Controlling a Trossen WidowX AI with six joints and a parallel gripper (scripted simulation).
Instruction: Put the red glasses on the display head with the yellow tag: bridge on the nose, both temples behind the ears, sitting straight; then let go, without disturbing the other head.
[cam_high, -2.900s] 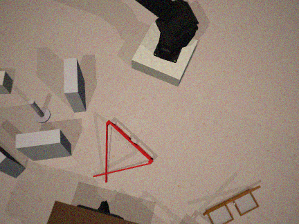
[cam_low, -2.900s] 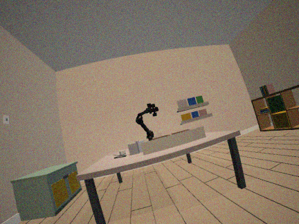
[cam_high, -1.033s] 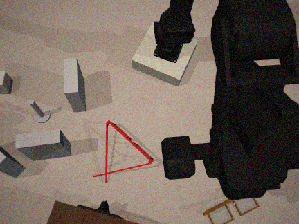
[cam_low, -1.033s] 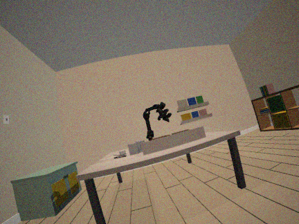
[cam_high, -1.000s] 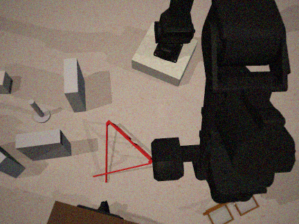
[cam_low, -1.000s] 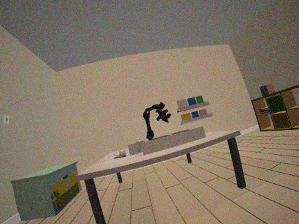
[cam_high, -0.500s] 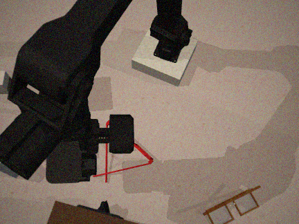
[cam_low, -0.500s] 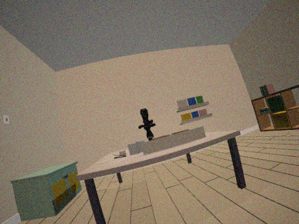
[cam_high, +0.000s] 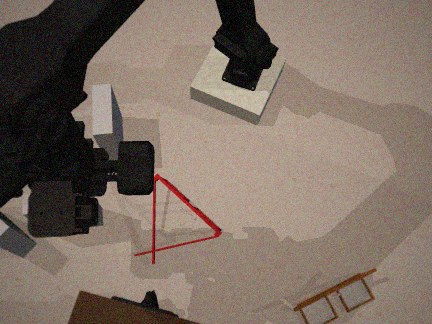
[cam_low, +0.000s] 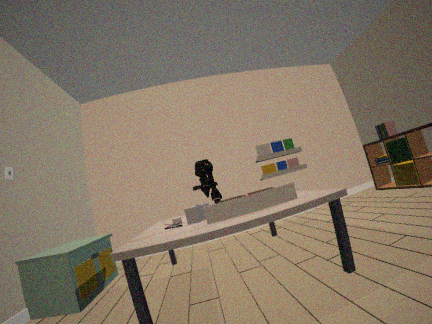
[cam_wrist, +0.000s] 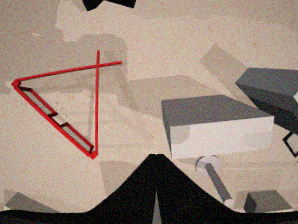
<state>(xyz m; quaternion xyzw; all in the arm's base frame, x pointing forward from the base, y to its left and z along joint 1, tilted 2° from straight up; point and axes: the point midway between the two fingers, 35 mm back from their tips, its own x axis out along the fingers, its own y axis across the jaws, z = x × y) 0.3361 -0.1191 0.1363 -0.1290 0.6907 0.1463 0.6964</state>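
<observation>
My gripper tip is now 6 cm past the small peg, 12 cm to the left of it and 12 cm above it.
</observation>
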